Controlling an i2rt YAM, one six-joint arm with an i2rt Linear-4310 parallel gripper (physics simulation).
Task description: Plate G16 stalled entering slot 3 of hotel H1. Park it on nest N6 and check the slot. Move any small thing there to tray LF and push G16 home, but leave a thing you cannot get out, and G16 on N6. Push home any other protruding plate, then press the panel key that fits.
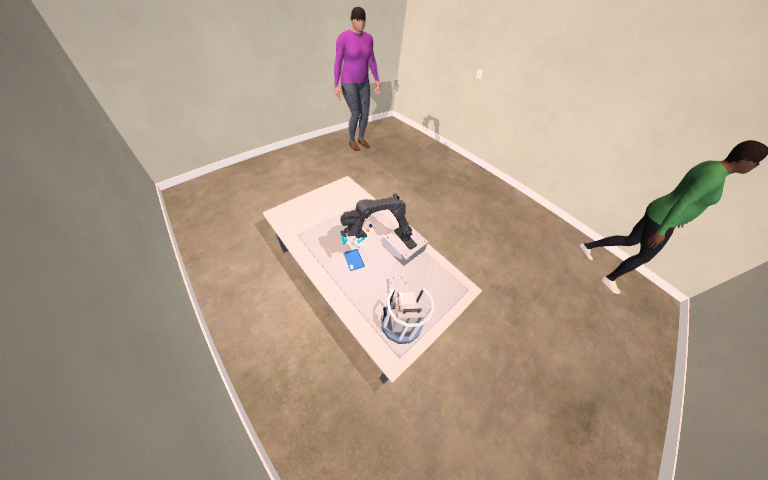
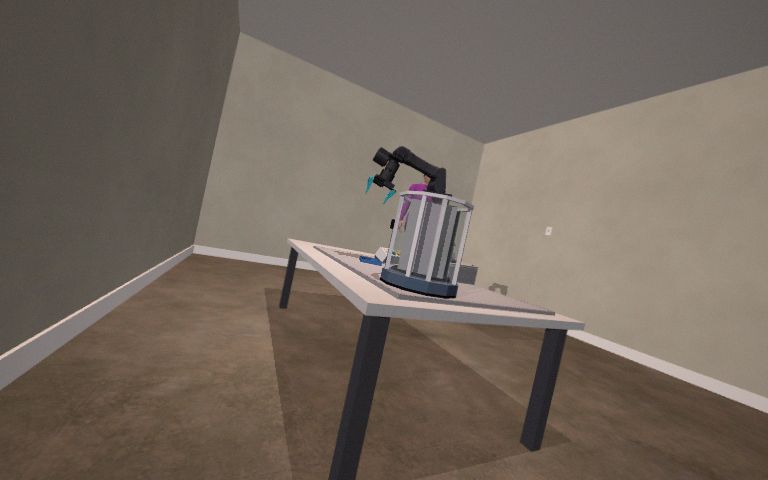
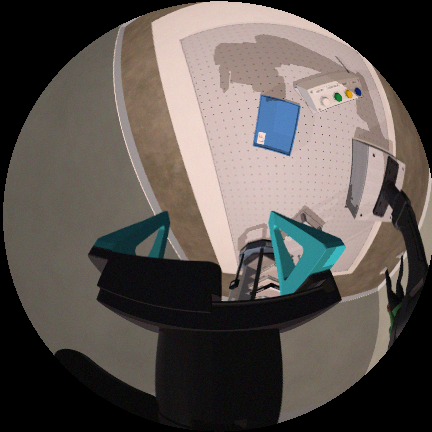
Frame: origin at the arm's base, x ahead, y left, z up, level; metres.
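Seen in the pictures: gripper, fingertip midpoint: [image 1: 350, 243] [image 2: 374, 198] [image 3: 218, 216]; arm's base at its link origin: [image 1: 405, 238] [image 3: 386, 187].
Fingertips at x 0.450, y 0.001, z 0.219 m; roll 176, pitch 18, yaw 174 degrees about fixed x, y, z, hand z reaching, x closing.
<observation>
Offsets run from my fingertips to a thing's top centre. "pt": to the spot under its first point.
My gripper [image 1: 352, 240] [image 2: 376, 197] [image 3: 218, 216] is open and empty, its two teal fingers wide apart, high above the table. The blue tray LF {dz -0.294, dx -0.066, dy -0.077 m} [image 1: 353, 260] [image 2: 370, 260] [image 3: 280, 122] lies on the perforated board with no small thing visible in it. The key panel has a white key {pt dz -0.242, dx -0.188, dy -0.162 m} [image 3: 325, 101], a green key {pt dz -0.242, dx -0.230, dy -0.190 m} [image 3: 338, 97], a yellow key {pt dz -0.243, dx -0.272, dy -0.218 m} [image 3: 349, 94] and a blue key [image 3: 358, 92]. The round caged hotel unit {pt dz -0.233, dx +0.005, dy +0.551 m} [image 1: 400, 338] [image 2: 419, 283] stands at the table's other end. Its slots, slot labels and plate G16 cannot be made out. Nest N6 cannot be identified.
The arm's grey base box [image 1: 404, 255] [image 3: 359, 180] stands at the table's long edge. A low grey fixture {pt dz -0.307, dx -0.194, dy +0.205 m} [image 3: 306, 215] lies near the hotel, partly behind a finger. A person in purple [image 1: 355, 56] and a person in green [image 1: 688, 192] are on the floor away from the table.
</observation>
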